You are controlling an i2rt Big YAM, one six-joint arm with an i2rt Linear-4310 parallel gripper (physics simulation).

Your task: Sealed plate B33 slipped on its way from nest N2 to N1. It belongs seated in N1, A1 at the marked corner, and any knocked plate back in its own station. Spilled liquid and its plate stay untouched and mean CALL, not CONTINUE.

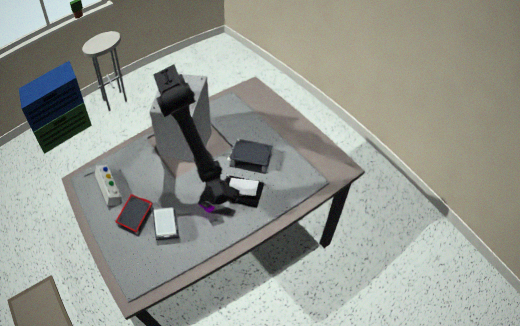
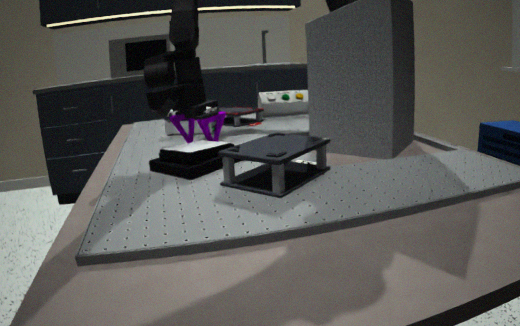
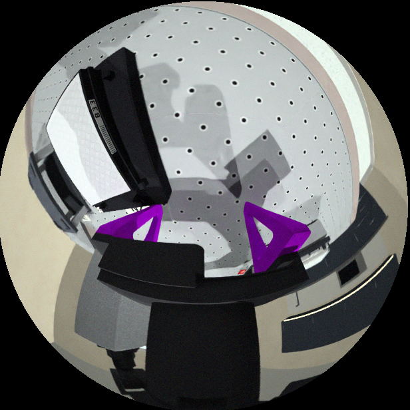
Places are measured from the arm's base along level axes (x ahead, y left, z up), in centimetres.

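Pixels of known places: gripper, fingertip midpoint: (image 1: 212,203); arm's base at its link origin: (image 2: 349,14).
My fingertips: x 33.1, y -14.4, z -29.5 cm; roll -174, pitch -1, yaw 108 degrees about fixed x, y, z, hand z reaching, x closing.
Observation:
For each thing: its top centre in the pictures, then the offset to it from my fingertips.
- Plate B33 at its top centre: (image 2: 196,143) (image 1: 243,186) dx +5.1, dy +13.3, dz +3.4 cm
- black nest base at its top centre: (image 2: 198,149) (image 1: 241,188) dx +4.7, dy +12.7, dz +2.0 cm
- white-topped device at its top centre: (image 1: 164,221) dx -5.0, dy -23.0, dz +5.8 cm
- button box at its top centre: (image 2: 290,91) (image 1: 104,179) dx -42.7, dy -30.4, dz +7.3 cm
Plate B33 (image 1: 244,187) (image 2: 195,146) (image 3: 85,145), white-topped with black sides, lies on a black nest base (image 1: 246,201) (image 2: 175,168) (image 3: 137,110). It covers one side of the base and leaves a black strip bare along its B33 label side. Whether it is fully seated is not clear. My gripper (image 1: 206,207) (image 2: 200,141) (image 3: 202,206) is open and empty, beside the plate and nest, above the perforated board. I cannot read N1, N2 or the A1 corner mark. I can make out no spilled liquid.
A dark raised stand (image 1: 251,152) (image 2: 277,146) is close beside the nest. A white-topped device (image 1: 165,223), a red-rimmed stand (image 1: 134,214) and a button box (image 1: 107,185) (image 2: 285,97) stand on the other side. A grey pedestal (image 1: 182,132) (image 2: 357,80) rises by the arm's base.

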